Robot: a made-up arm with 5 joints.
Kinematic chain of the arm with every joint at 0, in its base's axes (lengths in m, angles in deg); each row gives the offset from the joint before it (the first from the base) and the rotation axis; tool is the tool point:
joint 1: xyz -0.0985 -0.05 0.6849 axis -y
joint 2: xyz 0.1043 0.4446 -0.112 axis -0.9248 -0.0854 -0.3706
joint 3: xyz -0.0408 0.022 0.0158 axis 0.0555 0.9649 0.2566
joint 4: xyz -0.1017 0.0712 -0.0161 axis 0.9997 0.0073 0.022
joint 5: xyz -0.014 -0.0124 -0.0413 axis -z
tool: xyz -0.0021 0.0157 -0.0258
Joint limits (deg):
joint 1: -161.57..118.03
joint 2: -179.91..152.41
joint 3: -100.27..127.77
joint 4: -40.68..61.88
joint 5: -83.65..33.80
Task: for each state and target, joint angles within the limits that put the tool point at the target. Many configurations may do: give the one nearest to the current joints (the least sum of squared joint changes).
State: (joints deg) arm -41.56 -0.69 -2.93 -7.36 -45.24
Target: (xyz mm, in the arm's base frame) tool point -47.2 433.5 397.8
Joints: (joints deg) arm -3.25 32.08 -45.11 6.80 -44.55
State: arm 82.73 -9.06 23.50 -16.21 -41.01
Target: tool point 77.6 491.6 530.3
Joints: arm 56.59 19.26 -8.29 13.45 -39.74
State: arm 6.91 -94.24 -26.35 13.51 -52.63
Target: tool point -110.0 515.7 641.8
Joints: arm 4.84 -79.56 -52.14 21.96 -51.98
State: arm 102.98 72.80 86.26 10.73 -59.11
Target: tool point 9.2 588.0 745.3
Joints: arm 109.67 72.45 90.77 7.27 -59.38
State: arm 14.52 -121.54 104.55 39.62 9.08
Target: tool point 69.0 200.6 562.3
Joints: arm 7.71 -119.73 119.48 27.46 14.06
